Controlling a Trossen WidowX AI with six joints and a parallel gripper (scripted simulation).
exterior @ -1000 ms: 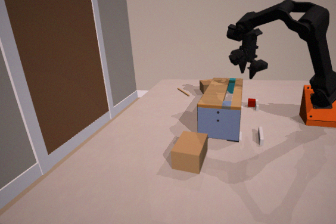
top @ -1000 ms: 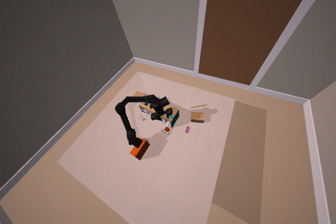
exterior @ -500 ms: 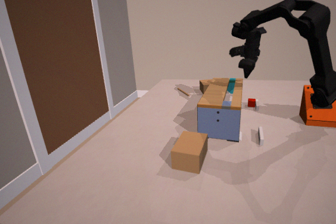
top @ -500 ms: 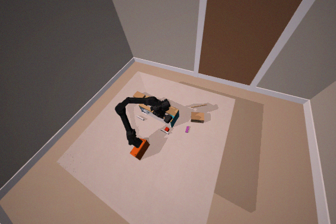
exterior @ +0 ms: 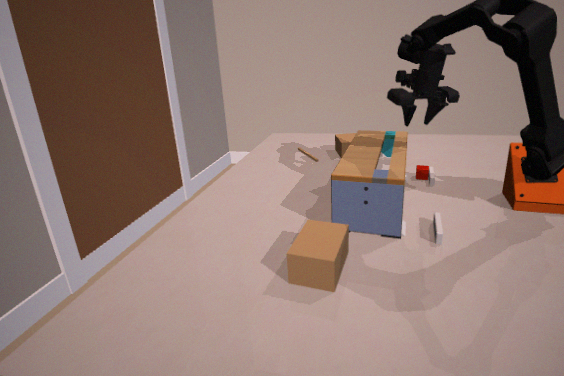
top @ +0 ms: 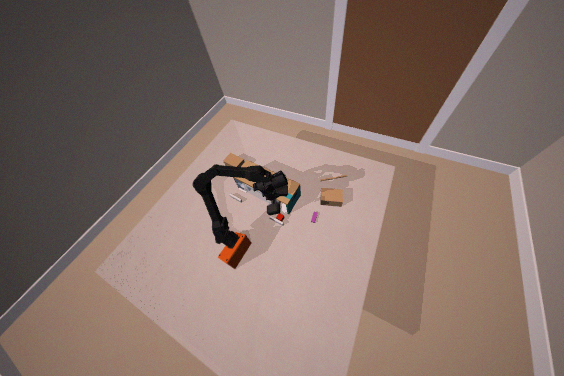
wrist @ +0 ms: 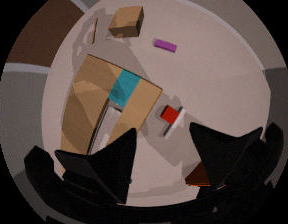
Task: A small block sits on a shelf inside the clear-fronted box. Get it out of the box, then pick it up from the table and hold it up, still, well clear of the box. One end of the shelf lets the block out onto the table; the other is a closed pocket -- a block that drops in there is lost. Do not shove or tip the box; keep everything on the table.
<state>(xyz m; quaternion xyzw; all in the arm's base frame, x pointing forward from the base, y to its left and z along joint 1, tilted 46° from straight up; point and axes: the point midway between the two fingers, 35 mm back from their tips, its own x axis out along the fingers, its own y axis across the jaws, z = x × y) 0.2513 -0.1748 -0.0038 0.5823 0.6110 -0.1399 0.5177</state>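
The red block is 14 cm below my gripper tip, 3 cm behind it and 1 cm to the right of it. From my gripper tip the other things lie so: purple piece: 18 cm to the right, 15 cm below, 6 cm ahead; box: 15 cm to the left, 10 cm below, 7 cm ahead; wooden stick: 35 cm ahead, 19 cm to the right, 15 cm below.
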